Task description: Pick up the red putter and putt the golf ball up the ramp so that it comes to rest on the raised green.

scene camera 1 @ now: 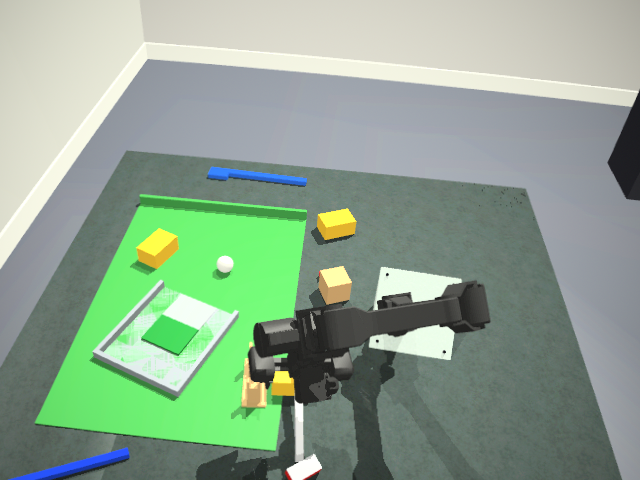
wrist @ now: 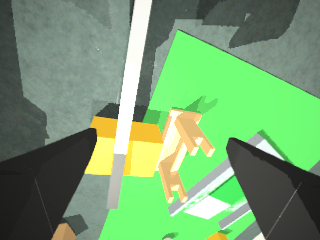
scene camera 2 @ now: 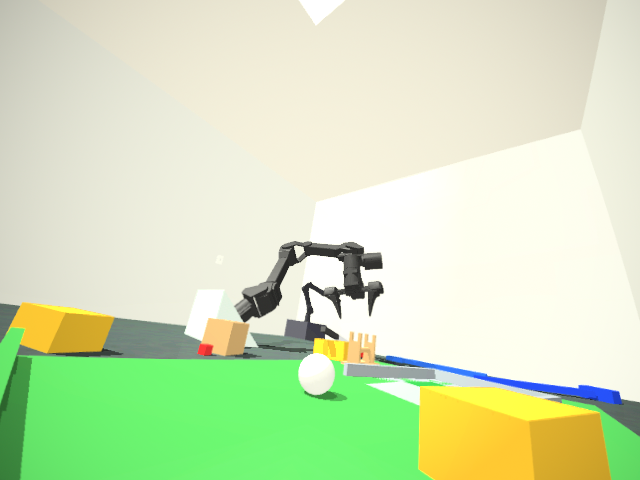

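Note:
Gripper open, holding nothing. Visible: yellow block, tan cube, white golf ball, grey frame. Wrist view: gripper in frame. Scene camera 2: gripper in frame too.

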